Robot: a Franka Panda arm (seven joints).
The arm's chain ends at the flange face. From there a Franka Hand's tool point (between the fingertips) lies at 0.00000 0.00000 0.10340 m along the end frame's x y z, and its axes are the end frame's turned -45 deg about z.
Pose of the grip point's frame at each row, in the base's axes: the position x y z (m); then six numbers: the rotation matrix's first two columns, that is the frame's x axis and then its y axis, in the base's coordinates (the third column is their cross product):
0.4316, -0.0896, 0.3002, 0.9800, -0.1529, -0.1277, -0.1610, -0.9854, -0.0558
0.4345, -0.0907, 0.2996, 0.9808, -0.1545, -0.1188, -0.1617, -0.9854, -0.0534
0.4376, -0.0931, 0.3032, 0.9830, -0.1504, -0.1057, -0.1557, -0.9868, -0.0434
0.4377, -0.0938, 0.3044, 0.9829, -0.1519, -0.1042, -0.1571, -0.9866, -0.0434
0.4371, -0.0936, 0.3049, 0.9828, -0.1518, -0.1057, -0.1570, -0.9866, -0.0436
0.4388, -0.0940, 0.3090, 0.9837, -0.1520, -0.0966, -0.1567, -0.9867, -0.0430
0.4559, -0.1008, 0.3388, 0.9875, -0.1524, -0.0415, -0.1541, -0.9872, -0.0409
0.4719, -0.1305, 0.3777, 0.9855, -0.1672, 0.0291, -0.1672, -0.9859, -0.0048
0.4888, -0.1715, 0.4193, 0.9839, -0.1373, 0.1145, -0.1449, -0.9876, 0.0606
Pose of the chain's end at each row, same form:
0.4437, -0.0974, 0.4026, 0.5791, -0.8049, -0.1298, -0.8068, -0.5887, 0.0508
0.4458, -0.0981, 0.4021, 0.5792, -0.8060, -0.1218, -0.8079, -0.5875, 0.0462
0.4477, -0.0992, 0.4059, 0.5850, -0.8041, -0.1054, -0.8052, -0.5914, 0.0441
0.4476, -0.0999, 0.4071, 0.5839, -0.8050, -0.1044, -0.8061, -0.5902, 0.0430
0.4472, -0.0997, 0.4076, 0.5839, -0.8050, -0.1056, -0.8060, -0.5903, 0.0439
0.4480, -0.0999, 0.4118, 0.5848, -0.8052, -0.0987, -0.8064, -0.5902, 0.0379
0.4595, -0.1056, 0.4420, 0.5893, -0.8058, -0.0583, -0.8072, -0.5903, 0.0004
0.4689, -0.1305, 0.4811, 0.5786, -0.8154, 0.0172, -0.8151, -0.5789, -0.0240
0.4780, -0.1636, 0.5218, 0.5933, -0.7954, 0.1238, -0.7982, -0.6013, -0.0381

